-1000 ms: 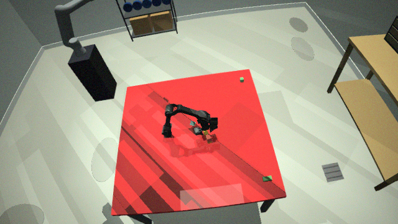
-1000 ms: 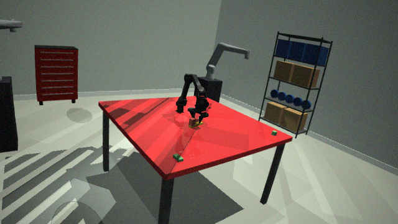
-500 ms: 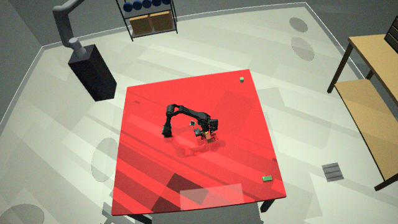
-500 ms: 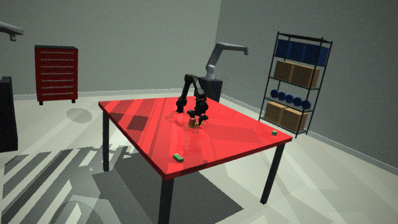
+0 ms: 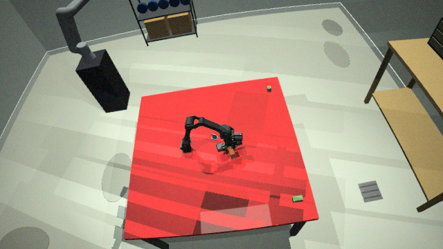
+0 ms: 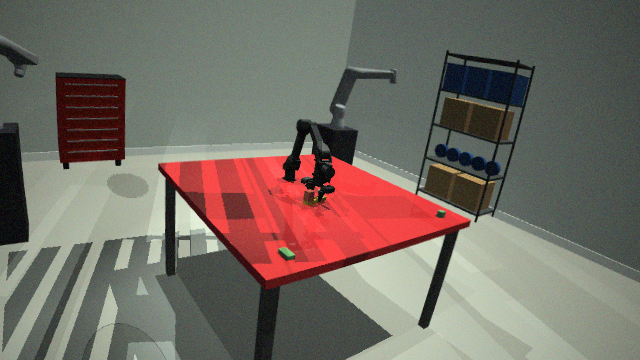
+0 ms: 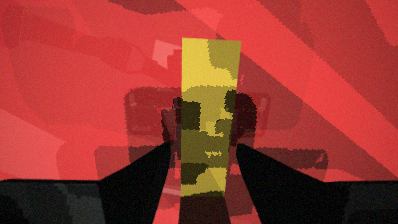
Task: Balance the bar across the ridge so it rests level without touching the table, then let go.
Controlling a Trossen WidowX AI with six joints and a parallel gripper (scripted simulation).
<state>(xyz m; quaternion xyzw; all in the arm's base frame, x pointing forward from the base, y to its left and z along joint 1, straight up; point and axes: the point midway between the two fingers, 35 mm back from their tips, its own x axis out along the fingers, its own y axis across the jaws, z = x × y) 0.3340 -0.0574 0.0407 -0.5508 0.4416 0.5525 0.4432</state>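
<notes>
The teal ridge piece lies 130 mm to the left of my gripper tip, 110 mm behind it and 20 mm above it.
</notes>
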